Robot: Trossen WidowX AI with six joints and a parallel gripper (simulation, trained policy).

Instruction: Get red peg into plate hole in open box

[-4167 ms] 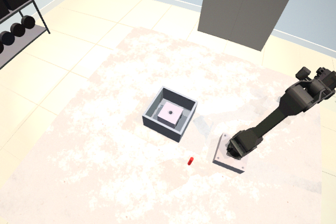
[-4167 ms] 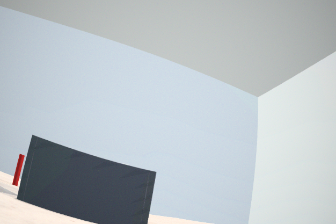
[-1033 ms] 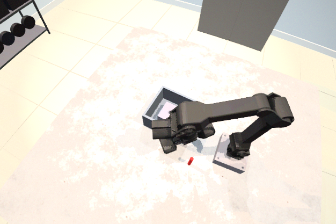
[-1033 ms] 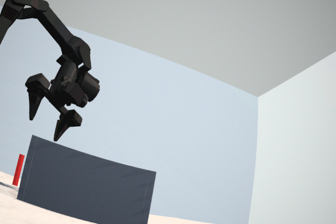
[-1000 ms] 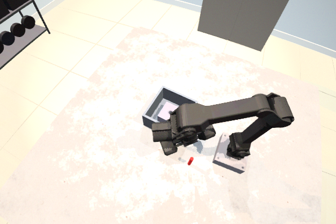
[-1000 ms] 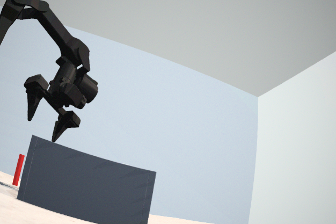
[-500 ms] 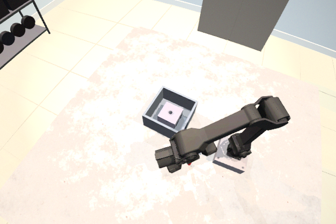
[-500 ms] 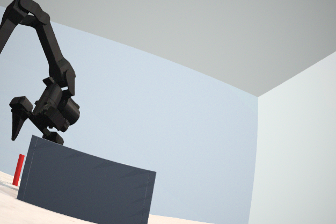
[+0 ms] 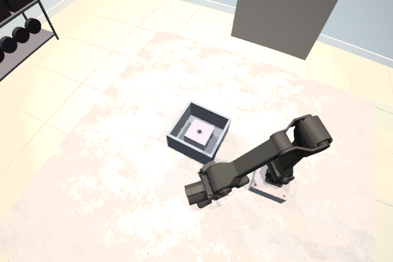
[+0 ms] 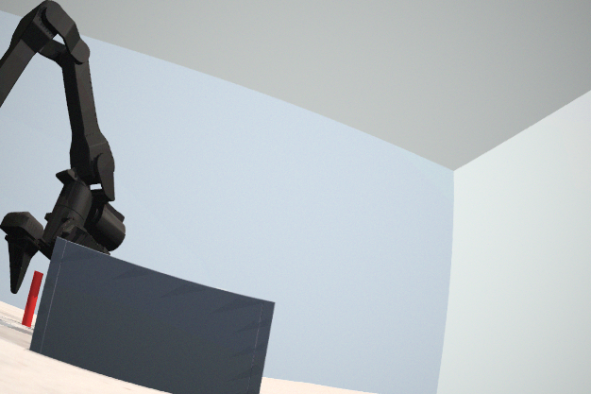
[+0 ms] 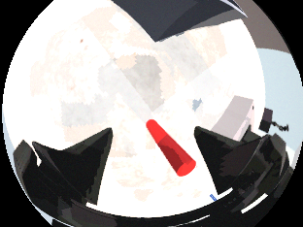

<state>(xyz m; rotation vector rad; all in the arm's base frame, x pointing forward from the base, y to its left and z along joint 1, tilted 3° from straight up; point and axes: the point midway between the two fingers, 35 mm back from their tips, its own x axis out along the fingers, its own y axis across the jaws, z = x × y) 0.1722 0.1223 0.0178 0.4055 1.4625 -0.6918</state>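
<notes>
My gripper tip is now 1 cm below the red peg and 1 cm past it. From my gripper tip the other things lie so: grey box: 17 cm to the right, 16 cm ahead.
</notes>
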